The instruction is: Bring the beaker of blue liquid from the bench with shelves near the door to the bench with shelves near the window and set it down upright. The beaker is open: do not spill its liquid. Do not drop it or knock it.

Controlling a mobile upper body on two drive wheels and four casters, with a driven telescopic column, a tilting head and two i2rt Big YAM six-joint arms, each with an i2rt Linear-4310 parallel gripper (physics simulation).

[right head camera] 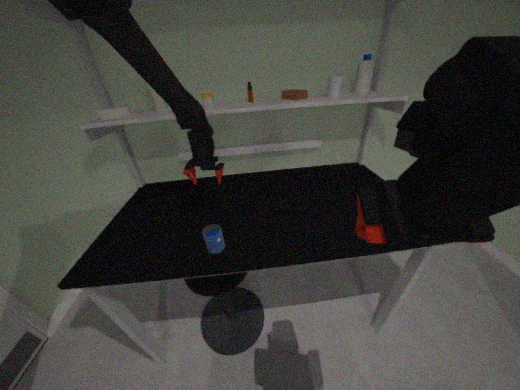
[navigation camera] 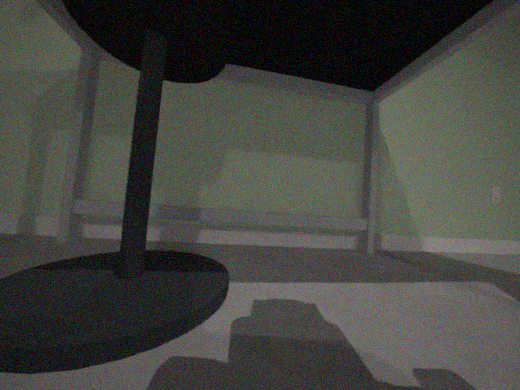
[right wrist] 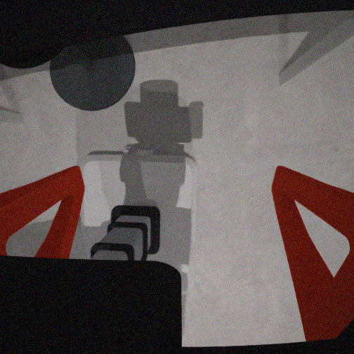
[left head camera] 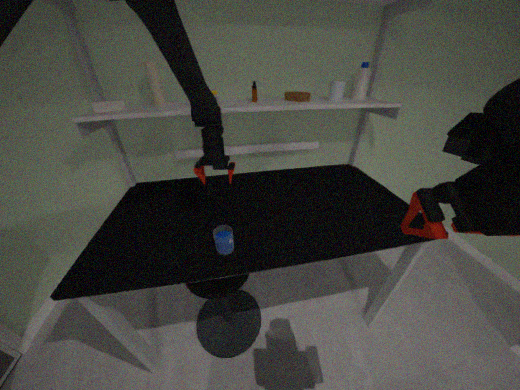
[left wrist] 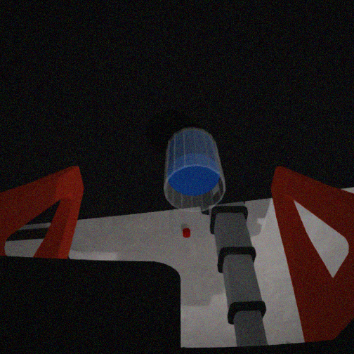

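The open beaker of blue liquid [left head camera: 224,241] [right head camera: 214,240] [left wrist: 193,170] stands upright on the black top of the bench with shelves [left head camera: 300,220] [right head camera: 295,215], near its front edge. My left gripper [left head camera: 216,181] [right head camera: 206,181] [left wrist: 176,176] is open and empty. It is above the bench top, behind the beaker as the head views show it; in the left wrist view the beaker shows between and beyond the fingertips, apart from both. My right gripper [right wrist: 177,176] is open and empty, at the right near the bench's front edge. Whether this bench is by the door or the window does not show.
A shelf [left head camera: 235,108] [right head camera: 240,107] above the bench carries an amber bottle [left head camera: 254,93] [right head camera: 250,93], a brown dish [left head camera: 297,96] [right head camera: 294,94] and a blue-capped white bottle [left head camera: 362,84] [right head camera: 365,77]. A round stool base [left head camera: 228,324] [right head camera: 232,321] [right wrist: 93,75] [navigation camera: 115,305] stands on the floor in front.
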